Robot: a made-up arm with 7 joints.
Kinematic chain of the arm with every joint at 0, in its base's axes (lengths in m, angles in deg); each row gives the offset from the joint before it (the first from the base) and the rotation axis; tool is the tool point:
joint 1: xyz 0 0 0.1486 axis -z
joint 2: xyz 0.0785 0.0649 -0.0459 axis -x
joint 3: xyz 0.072 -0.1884 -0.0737 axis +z
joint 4: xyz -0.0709 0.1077 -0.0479 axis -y
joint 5: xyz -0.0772 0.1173 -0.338 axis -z
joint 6: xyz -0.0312 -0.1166 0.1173 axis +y
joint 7: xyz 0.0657 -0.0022 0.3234 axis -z
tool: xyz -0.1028 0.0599 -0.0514
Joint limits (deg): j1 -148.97..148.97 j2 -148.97..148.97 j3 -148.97..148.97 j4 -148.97..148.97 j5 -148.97..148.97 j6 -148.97..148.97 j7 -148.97..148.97
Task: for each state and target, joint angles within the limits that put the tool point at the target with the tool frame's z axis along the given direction. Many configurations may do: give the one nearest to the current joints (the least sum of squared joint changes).
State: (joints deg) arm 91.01 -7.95 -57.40 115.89 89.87 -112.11 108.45
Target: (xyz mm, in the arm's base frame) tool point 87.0 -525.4 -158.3 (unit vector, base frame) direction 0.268 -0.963 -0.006
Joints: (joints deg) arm 124.53 10.53 -13.32 79.85 103.48 -114.83 115.93
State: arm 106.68 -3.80 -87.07 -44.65 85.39 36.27 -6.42
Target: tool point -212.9 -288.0 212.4 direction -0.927 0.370 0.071
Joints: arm 127.47 -9.36 -71.62 -76.10 69.94 2.37 -40.65
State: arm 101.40 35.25 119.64 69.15 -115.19 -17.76 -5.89
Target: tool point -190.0 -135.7 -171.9 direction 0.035 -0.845 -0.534
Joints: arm 94.16 20.98 141.86 81.45 -54.31 -65.62 2.37
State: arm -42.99 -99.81 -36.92 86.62 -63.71 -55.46 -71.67
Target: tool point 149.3 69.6 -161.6 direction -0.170 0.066 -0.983
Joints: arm -24.98 -87.70 5.94 116.58 -86.93 -73.79 -85.06
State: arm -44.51 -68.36 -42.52 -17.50 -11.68 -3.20 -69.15
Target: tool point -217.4 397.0 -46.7 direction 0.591 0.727 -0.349
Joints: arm -74.65 -90.72 -50.05 -29.21 -39.75 43.04 -96.70
